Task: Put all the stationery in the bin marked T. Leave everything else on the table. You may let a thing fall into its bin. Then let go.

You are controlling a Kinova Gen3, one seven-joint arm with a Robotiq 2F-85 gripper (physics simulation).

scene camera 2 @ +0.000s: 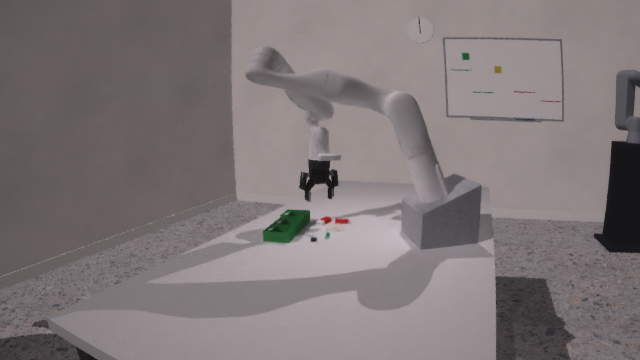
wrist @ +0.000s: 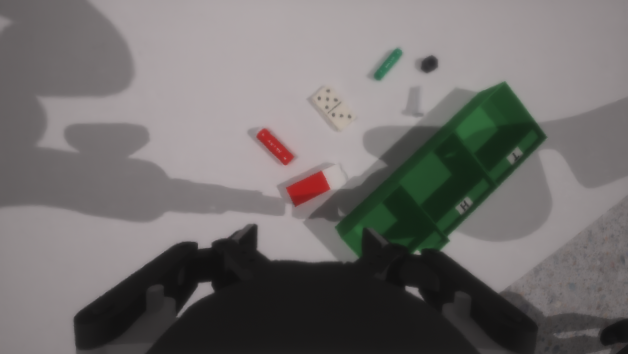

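Pixels of known places: gripper, fingertip midpoint: (scene camera 2: 319, 200) (wrist: 310, 237); arm's base, link origin: (scene camera 2: 433, 196).
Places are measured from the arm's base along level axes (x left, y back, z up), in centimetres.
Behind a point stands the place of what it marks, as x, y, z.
A green three-compartment tray (scene camera 2: 277, 236) {14.6, -45.4, -11.5} (wrist: 400, 175) {-1.4, -43.6, -11.1} stands on the table. Its compartment marked T (wrist: 520, 110) {14.5, -45.9, -10.6} is at the far right end in the wrist view; no object shows in its visible part. A red block with a white end, like an eraser (scene camera 2: 326, 220) {-9.5, -38.1, -12.4} (wrist: 308, 188) {-10.6, -38.8, -12.1}, lies beside the tray. A short red stick with small print (scene camera 2: 342, 221) {-10.2, -32.4, -12.6} (wrist: 275, 146) {-10.8, -32.9, -11.9} lies near it. A similar green stick (scene camera 2: 327, 235) {6.8, -32.1, -12.4} (wrist: 388, 64) {5.5, -32.6, -12.3} lies farther off. My gripper (scene camera 2: 319, 196) {-12.6, -41.6, -5.9} (wrist: 310, 237) {-12.6, -41.6, -5.9} is open and empty, high above the table beside the tray.
A white domino (scene camera 2: 334, 229) {-1.5, -32.5, -12.9} (wrist: 334, 108) {-2.7, -33.1, -12.6} lies between the two sticks. A black hexagonal nut (scene camera 2: 313, 239) {11.0, -35.1, -12.6} (wrist: 429, 64) {9.9, -35.4, -12.5} and a grey bolt-like piece (wrist: 414, 101) {5.9, -38.0, -12.7} lie near the T end. The middle compartment is marked H (wrist: 464, 205) {2.5, -50.7, -10.5}. Shadows cross the table.
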